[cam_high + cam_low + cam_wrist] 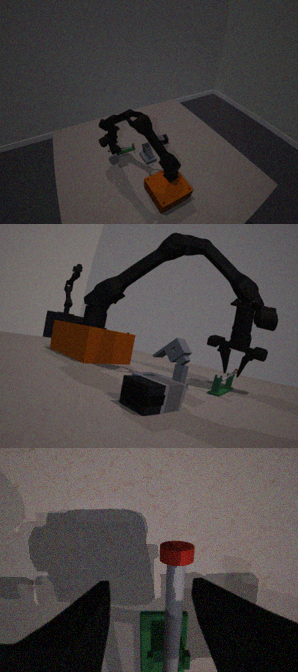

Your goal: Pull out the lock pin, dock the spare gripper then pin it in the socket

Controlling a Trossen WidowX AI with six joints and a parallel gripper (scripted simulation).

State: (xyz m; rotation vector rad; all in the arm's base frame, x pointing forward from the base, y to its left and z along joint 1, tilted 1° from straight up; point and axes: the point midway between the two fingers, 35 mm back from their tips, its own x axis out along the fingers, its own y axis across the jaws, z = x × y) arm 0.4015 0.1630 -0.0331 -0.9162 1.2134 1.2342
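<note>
The green cradle lies 1 cm behind my gripper tip, 10 cm to the right of it and 1 cm below it. Also, from my gripper tip: grey mount (12 cm behind, 20 cm to the right, 2 cm above); spare gripper (7 cm behind, 37 cm to the right, 1 cm below).
</note>
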